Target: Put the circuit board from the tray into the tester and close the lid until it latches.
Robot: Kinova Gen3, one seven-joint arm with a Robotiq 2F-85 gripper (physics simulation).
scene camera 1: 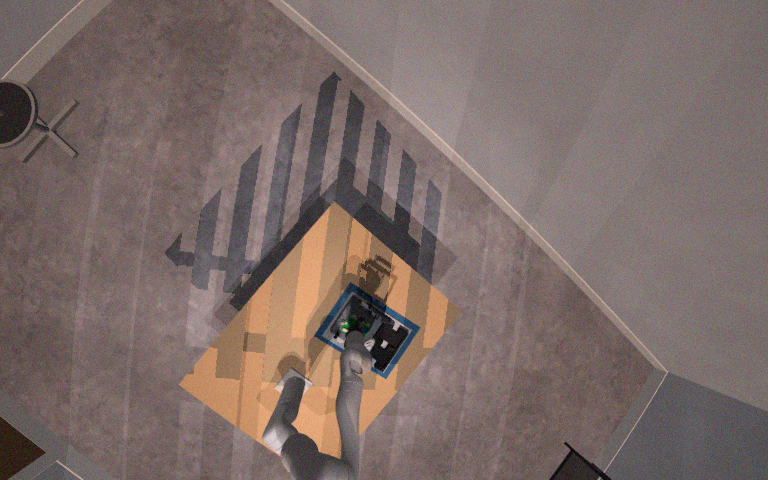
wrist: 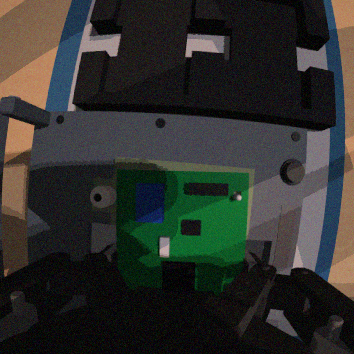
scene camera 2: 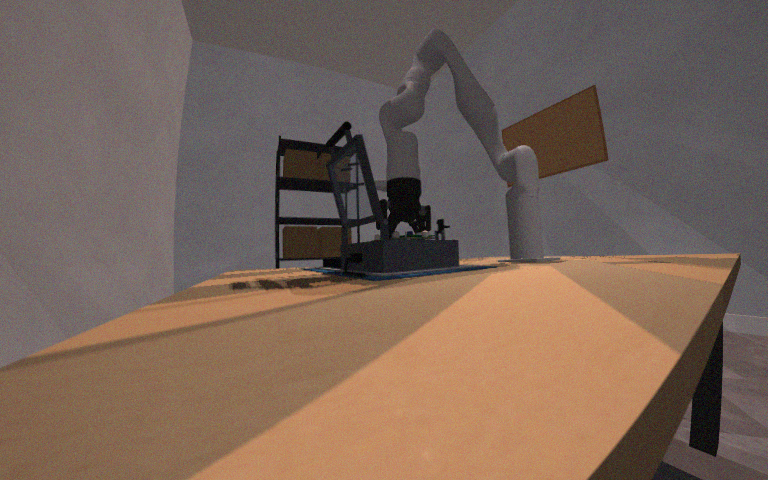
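Seen in the pictures: gripper, fingertip midpoint: (scene camera 1: 354, 326) (wrist: 180, 255); arm's base, link origin: (scene camera 1: 294, 385) (scene camera 2: 526, 258).
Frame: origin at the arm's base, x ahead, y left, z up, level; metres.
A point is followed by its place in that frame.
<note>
The green circuit board (wrist: 215, 215) @(z 0.064, x 0.368, y -0.125 m) (scene camera 1: 352, 324) @(z 0.064, x 0.399, y -0.071 m) lies over the bed of the grey tester (wrist: 100, 135) @(z 0.052, x 0.439, y -0.169 m) (scene camera 2: 421, 255) @(z 0.024, x 0.420, y -0.008 m), with a pale strip of the bed showing along its far and right edges. Its near end is hidden by the gripper, and whether it sits fully down cannot be told. My gripper (wrist: 180, 255) @(z 0.033, x 0.387, y -0.090 m) (scene camera 2: 408, 229) points down, low over the tester, and is shut on the circuit board by its two sides. The tester's lid (scene camera 2: 369, 178) @(z 0.156, x 0.515, y -0.026 m) stands open and tilted up. The black tray (wrist: 140, 75) @(z 0.010, x 0.427, y -0.230 m) (scene camera 1: 390, 338) @(z 0.011, x 0.412, y -0.273 m) lies beside the tester and holds no board in the wrist view.
A blue border (wrist: 337, 150) @(z -0.006, x 0.243, y -0.175 m) (scene camera 1: 411, 338) @(z -0.006, x 0.457, y -0.371 m) surrounds the tester and tray on the wooden table (scene camera 1: 317, 249) @(z -0.007, x 0.598, y 0.235 m) (scene camera 2: 441, 367) @(z -0.008, x 0.676, y 0.262 m). A round knob (wrist: 292, 171) @(z 0.057, x 0.322, y -0.150 m) stands right of the board, and a white round post (wrist: 102, 197) @(z 0.072, x 0.427, y -0.133 m) left of it. A shelf rack (scene camera 2: 278, 203) stands behind.
</note>
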